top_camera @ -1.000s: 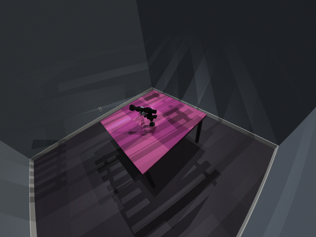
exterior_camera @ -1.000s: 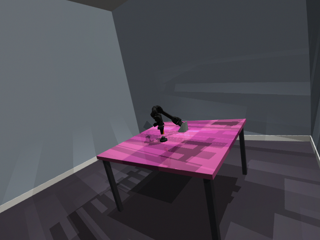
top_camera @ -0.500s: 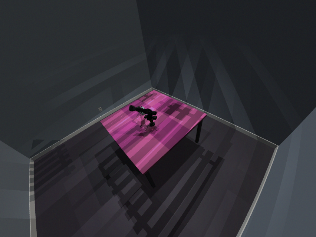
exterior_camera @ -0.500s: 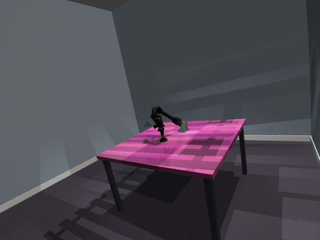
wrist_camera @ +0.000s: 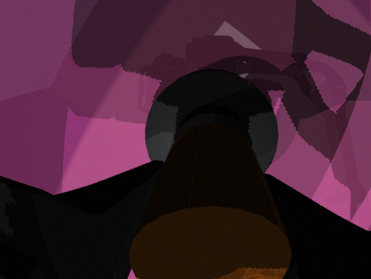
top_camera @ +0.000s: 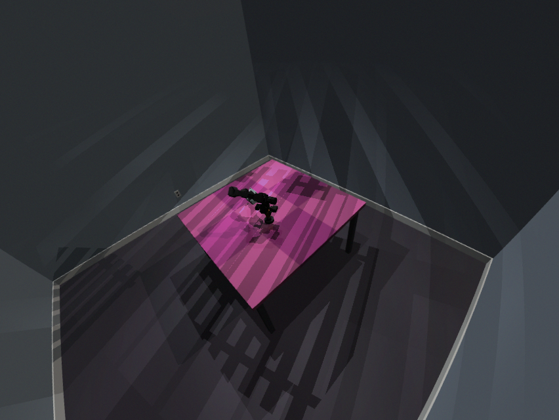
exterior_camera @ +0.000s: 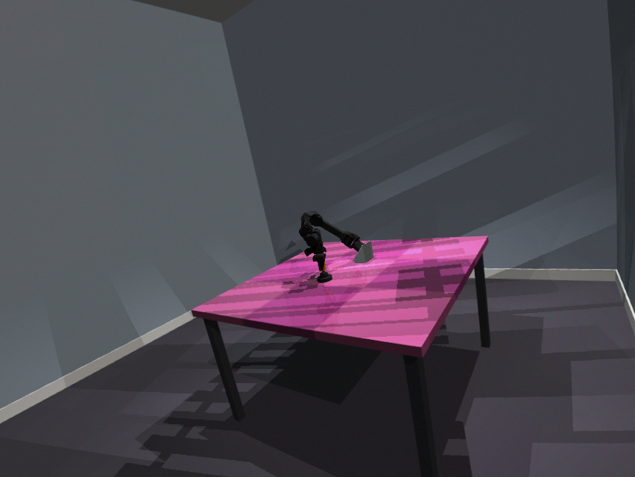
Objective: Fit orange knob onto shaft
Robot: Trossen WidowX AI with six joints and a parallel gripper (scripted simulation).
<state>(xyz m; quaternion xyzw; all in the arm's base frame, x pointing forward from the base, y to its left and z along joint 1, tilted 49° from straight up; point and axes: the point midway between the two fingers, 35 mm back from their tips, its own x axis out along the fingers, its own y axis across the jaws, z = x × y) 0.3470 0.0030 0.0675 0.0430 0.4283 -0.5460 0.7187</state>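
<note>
My gripper tip is now 3 cm below the orange knob. From my gripper tip the other things lie so: round black pedestal (4 cm below).
</note>
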